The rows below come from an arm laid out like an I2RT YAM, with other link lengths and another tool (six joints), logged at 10 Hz.
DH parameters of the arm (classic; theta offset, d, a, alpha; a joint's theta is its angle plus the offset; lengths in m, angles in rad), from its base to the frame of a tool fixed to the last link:
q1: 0 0.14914 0.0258 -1.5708
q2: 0 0 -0.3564 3.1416
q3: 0.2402 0 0.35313 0
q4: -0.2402 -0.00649 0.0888 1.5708
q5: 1.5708 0.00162 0 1.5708
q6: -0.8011 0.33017 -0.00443 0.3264
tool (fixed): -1.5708 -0.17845 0 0
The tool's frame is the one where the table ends.
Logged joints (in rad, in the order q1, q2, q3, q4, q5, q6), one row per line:
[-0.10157 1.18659 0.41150 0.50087 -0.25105 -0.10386]
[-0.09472 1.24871 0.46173 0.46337 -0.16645 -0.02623]
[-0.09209 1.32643 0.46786 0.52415 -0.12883 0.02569]
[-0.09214 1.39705 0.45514 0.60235 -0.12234 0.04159]
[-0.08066 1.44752 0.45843 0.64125 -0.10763 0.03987]
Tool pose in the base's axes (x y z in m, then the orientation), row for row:
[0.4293 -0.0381 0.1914 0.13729 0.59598 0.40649 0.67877]
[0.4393 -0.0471 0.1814 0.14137 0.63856 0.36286 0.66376]
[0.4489 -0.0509 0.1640 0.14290 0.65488 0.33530 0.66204]
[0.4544 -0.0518 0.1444 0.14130 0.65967 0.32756 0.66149]
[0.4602 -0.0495 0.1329 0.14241 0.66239 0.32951 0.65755]
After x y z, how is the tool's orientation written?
As a quaternion, w x y z.
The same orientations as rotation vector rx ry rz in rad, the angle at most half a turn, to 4 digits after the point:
[1.7245 1.1762 1.9640]
[1.8435 1.0475 1.9162]
[1.8889 0.9671 1.9096]
[1.9045 0.9457 1.9097]
[1.9111 0.9507 1.8972]

